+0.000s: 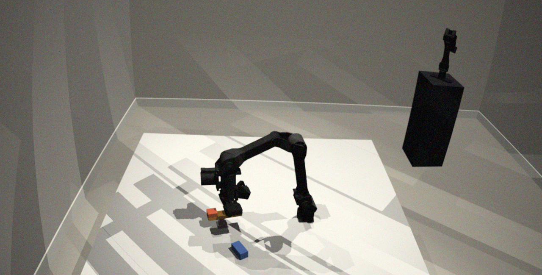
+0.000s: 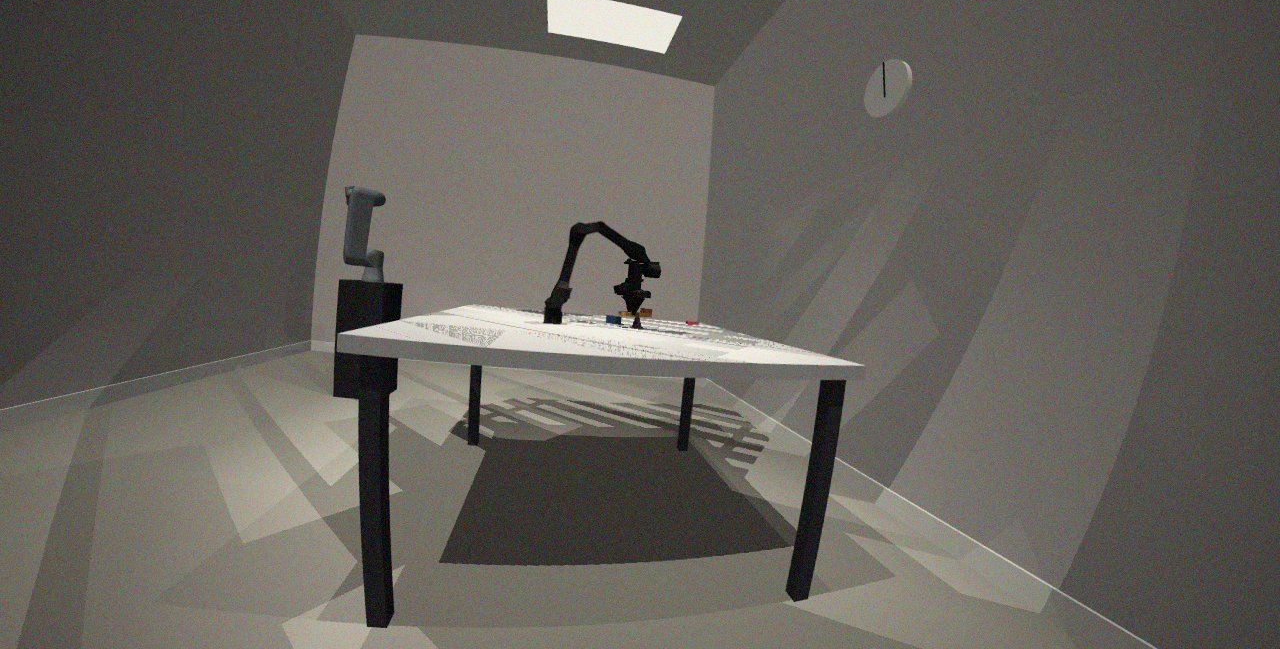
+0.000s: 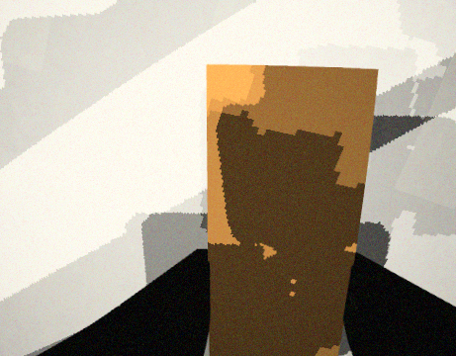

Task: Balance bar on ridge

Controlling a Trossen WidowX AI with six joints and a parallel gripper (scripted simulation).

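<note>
Now: the orange bar 40 mm ahead of my gripper tip, 10 mm to the left of it and 10 mm above it. Also, from my gripper tip: blue block 160 mm to the left, 50 mm behind, 40 mm below.
</note>
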